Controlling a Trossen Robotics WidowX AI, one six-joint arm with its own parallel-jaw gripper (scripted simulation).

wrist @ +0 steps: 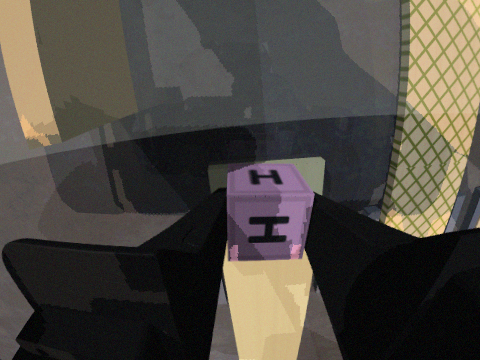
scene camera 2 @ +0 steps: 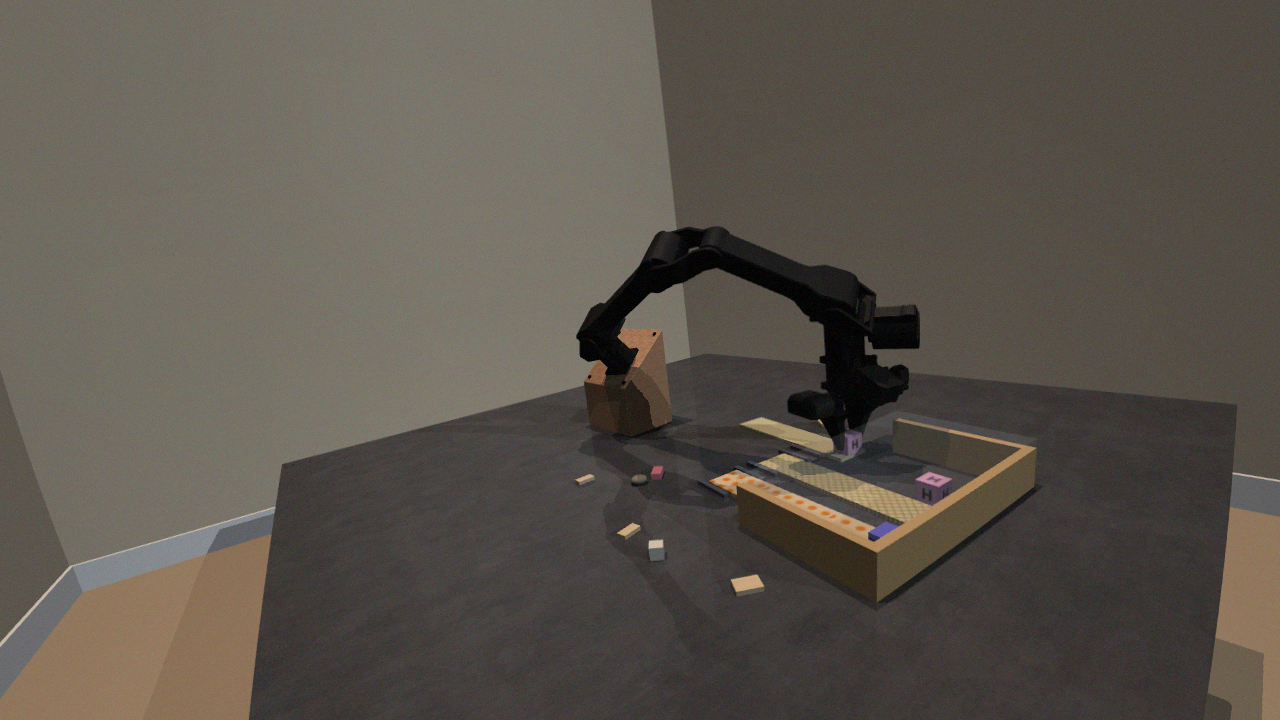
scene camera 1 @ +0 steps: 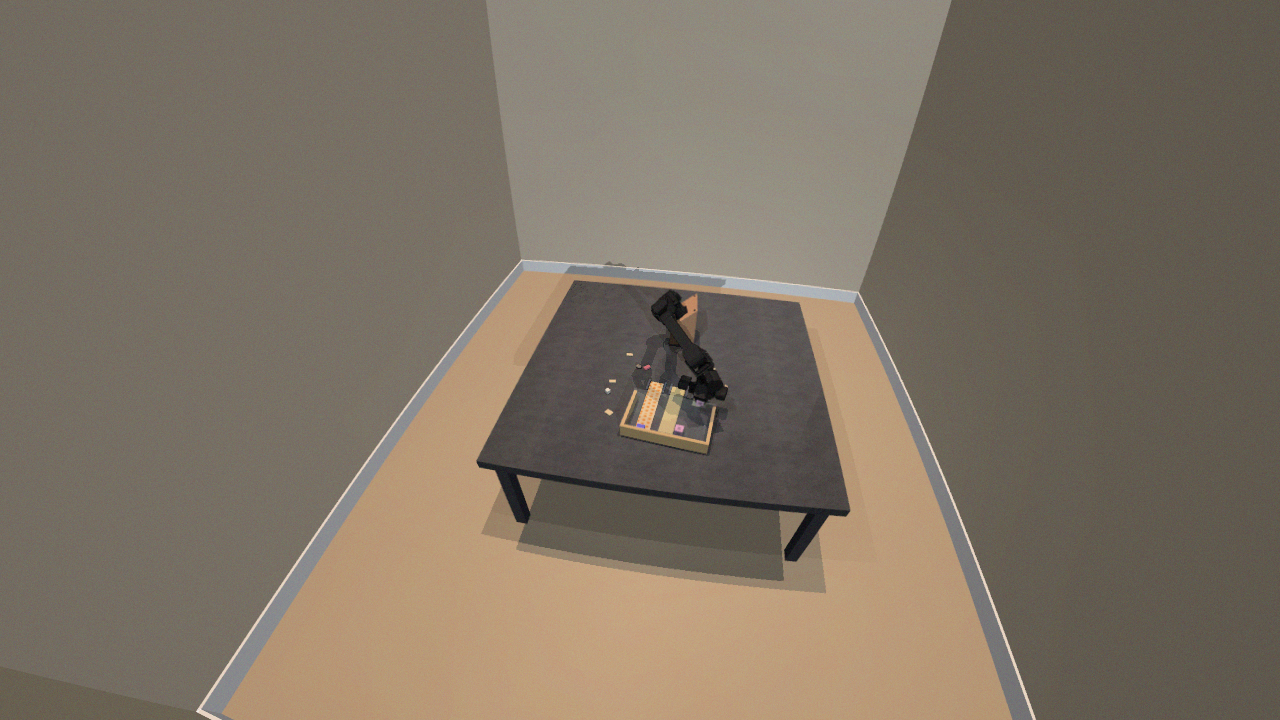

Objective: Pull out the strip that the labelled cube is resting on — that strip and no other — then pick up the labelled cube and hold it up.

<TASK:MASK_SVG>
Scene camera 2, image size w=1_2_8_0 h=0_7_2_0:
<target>my gripper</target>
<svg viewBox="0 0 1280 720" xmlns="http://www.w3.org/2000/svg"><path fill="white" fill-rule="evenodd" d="M909 369L902 364L892 366L890 369L889 367L881 367L877 365L877 356L875 354L866 355L865 348L861 351L846 353L825 351L825 355L820 356L820 363L825 364L826 381L822 382L820 386L827 393L820 394L808 390L792 394L788 399L788 412L810 420L820 419L830 437L833 438L845 433L846 418L849 429L853 430L867 424L873 410L890 402L897 402L899 395L903 394L903 390L909 388Z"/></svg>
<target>pale yellow strip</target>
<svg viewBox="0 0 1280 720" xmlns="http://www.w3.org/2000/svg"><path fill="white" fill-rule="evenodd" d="M739 424L739 427L742 429L751 430L790 445L795 444L804 448L830 439L764 418Z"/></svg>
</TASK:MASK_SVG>
